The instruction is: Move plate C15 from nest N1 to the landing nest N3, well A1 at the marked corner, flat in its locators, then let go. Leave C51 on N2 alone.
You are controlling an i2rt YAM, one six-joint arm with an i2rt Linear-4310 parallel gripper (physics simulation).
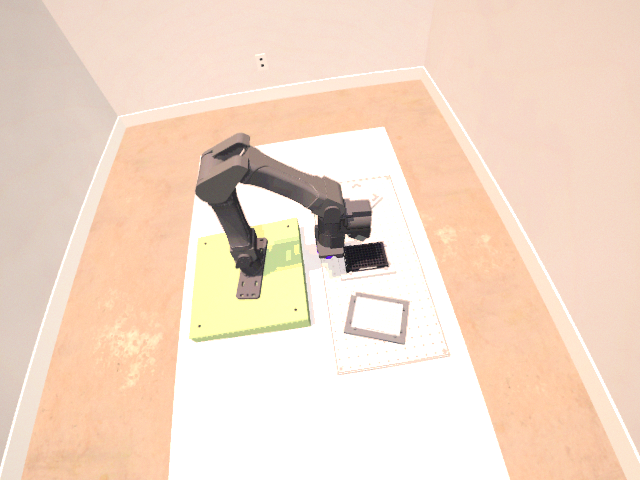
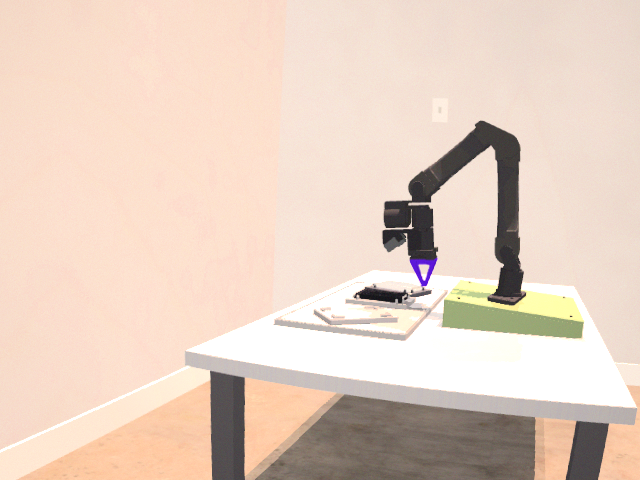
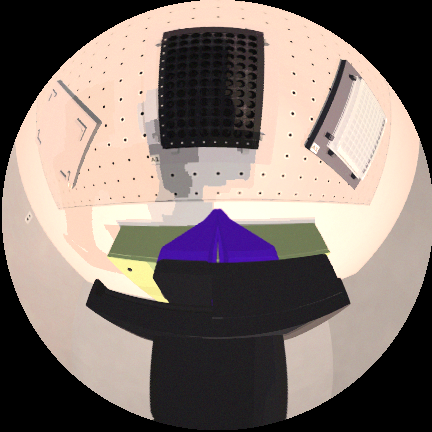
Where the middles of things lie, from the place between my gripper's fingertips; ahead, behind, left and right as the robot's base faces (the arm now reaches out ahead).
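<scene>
As I consider where my hand is, I find my hand 110 mm short of the black well plate (image 1: 369, 256), 20 mm to the right of it and 30 mm above it.
</scene>
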